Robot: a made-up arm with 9 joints. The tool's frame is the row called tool.
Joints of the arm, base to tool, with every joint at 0 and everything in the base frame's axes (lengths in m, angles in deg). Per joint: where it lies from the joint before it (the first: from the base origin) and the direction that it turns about. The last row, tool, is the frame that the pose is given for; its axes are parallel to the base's.
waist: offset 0 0 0.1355 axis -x
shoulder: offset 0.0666 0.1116 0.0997 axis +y
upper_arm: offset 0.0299 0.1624 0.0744 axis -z
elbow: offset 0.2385 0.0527 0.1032 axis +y
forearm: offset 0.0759 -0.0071 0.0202 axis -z
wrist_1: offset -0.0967 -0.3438 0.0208 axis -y
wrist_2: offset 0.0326 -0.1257 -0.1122 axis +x
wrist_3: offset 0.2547 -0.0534 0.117 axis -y
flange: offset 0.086 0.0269 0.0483 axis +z
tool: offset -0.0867 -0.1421 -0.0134
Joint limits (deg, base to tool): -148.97..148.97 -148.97..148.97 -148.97..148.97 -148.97..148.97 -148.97..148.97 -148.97..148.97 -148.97..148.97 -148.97..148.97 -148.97..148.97
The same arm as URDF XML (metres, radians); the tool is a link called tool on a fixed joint. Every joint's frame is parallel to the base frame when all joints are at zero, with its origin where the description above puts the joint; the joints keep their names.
<robot name="arm">
  <link name="base"/>
  <link name="link1"/>
  <link name="link2"/>
  <link name="link3"/>
  <link name="link4"/>
  <link name="link5"/>
  <link name="link6"/>
  <link name="link7"/>
  <link name="link8"/>
  <link name="link9"/>
  <link name="tool"/>
  <joint name="waist" type="revolute">
    <parent link="base"/>
    <child link="link1"/>
    <origin xyz="0 0 0.1355" rpy="0 0 0"/>
    <axis xyz="-1 0 0"/>
    <limit lower="-2.6" upper="2.6"/>
  </joint>
  <joint name="shoulder" type="revolute">
    <parent link="link1"/>
    <child link="link2"/>
    <origin xyz="0.0666 0.1116 0.0997" rpy="0 0 0"/>
    <axis xyz="0 1 0"/>
    <limit lower="-2.6" upper="2.6"/>
  </joint>
  <joint name="upper_arm" type="revolute">
    <parent link="link2"/>
    <child link="link3"/>
    <origin xyz="0.0299 0.1624 0.0744" rpy="0 0 0"/>
    <axis xyz="0 0 -1"/>
    <limit lower="-2.6" upper="2.6"/>
  </joint>
  <joint name="elbow" type="revolute">
    <parent link="link3"/>
    <child link="link4"/>
    <origin xyz="0.2385 0.0527 0.1032" rpy="0 0 0"/>
    <axis xyz="0 1 0"/>
    <limit lower="-2.6" upper="2.6"/>
  </joint>
  <joint name="forearm" type="revolute">
    <parent link="link4"/>
    <child link="link5"/>
    <origin xyz="0.0759 -0.0071 0.0202" rpy="0 0 0"/>
    <axis xyz="0 0 -1"/>
    <limit lower="-2.6" upper="2.6"/>
  </joint>
  <joint name="wrist_1" type="revolute">
    <parent link="link5"/>
    <child link="link6"/>
    <origin xyz="-0.0967 -0.3438 0.0208" rpy="0 0 0"/>
    <axis xyz="0 -1 0"/>
    <limit lower="-2.6" upper="2.6"/>
  </joint>
  <joint name="wrist_2" type="revolute">
    <parent link="link6"/>
    <child link="link7"/>
    <origin xyz="0.0326 -0.1257 -0.1122" rpy="0 0 0"/>
    <axis xyz="1 0 0"/>
    <limit lower="-2.6" upper="2.6"/>
  </joint>
  <joint name="wrist_3" type="revolute">
    <parent link="link7"/>
    <child link="link8"/>
    <origin xyz="0.2547 -0.0534 0.117" rpy="0 0 0"/>
    <axis xyz="0 -1 0"/>
    <limit lower="-2.6" upper="2.6"/>
  </joint>
  <joint name="flange" type="revolute">
    <parent link="link8"/>
    <child link="link9"/>
    <origin xyz="0.086 0.0269 0.0483" rpy="0 0 0"/>
    <axis xyz="0 0 1"/>
    <limit lower="-2.6" upper="2.6"/>
  </joint>
  <joint name="tool_joint" type="fixed">
    <parent link="link9"/>
    <child link="tool"/>
    <origin xyz="-0.0867 -0.1421 -0.0134" rpy="0 0 0"/>
  </joint>
</robot>

